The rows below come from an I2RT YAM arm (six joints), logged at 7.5 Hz.
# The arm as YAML. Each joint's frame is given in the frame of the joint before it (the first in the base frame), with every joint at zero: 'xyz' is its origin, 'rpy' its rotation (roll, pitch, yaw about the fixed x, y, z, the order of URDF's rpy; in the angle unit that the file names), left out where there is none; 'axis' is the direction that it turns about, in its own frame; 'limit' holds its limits. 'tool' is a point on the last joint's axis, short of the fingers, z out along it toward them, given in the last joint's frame.
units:
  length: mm
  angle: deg
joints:
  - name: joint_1
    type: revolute
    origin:
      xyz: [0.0, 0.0, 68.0]
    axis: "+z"
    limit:
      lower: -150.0
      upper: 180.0
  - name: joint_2
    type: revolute
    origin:
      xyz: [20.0, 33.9, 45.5]
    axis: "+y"
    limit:
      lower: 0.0
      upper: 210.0
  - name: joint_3
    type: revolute
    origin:
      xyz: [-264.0, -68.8, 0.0]
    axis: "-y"
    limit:
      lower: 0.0
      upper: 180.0
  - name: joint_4
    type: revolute
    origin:
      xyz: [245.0, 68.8, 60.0]
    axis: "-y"
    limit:
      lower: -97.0
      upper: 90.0
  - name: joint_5
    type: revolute
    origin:
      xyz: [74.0, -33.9, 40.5]
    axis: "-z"
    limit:
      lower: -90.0
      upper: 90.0
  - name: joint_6
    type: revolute
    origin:
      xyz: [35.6, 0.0, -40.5]
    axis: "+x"
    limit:
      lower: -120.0
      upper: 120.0
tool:
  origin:
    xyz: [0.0, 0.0, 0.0]
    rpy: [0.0, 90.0, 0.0]
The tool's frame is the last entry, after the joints.
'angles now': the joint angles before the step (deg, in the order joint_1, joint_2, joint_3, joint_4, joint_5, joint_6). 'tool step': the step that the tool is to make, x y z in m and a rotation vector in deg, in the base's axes. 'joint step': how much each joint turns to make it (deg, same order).
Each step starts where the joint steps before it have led.
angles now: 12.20, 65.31, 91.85, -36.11, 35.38, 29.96
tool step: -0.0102, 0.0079, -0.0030, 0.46, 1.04, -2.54
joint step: 3.77, -0.98, -0.19, -3.17, 6.07, 2.38
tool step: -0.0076, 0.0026, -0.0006, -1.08, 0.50, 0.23
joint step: 1.62, -1.13, -0.52, -0.88, 1.55, -0.78
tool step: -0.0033, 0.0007, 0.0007, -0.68, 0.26, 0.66
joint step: 0.52, -0.45, 0.01, -0.37, -0.02, -0.80
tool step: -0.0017, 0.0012, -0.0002, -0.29, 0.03, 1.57
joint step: 0.36, -0.43, -0.36, 0.28, -1.13, -0.69
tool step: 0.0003, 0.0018, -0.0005, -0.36, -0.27, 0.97
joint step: 0.44, -0.18, -0.52, 0.95, -0.43, -0.70
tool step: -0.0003, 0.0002, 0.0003, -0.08, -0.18, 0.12
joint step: 0.09, -0.08, -0.08, 0.26, 0.00, -0.18
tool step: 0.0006, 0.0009, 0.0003, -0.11, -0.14, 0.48
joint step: 0.16, 0.07, -0.02, 0.37, -0.28, -0.27
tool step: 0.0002, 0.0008, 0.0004, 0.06, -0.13, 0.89
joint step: 0.10, 0.01, 0.01, 0.25, -0.78, -0.17
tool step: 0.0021, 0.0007, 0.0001, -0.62, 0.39, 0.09
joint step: -0.01, 0.44, 0.28, -0.01, -0.02, -0.61
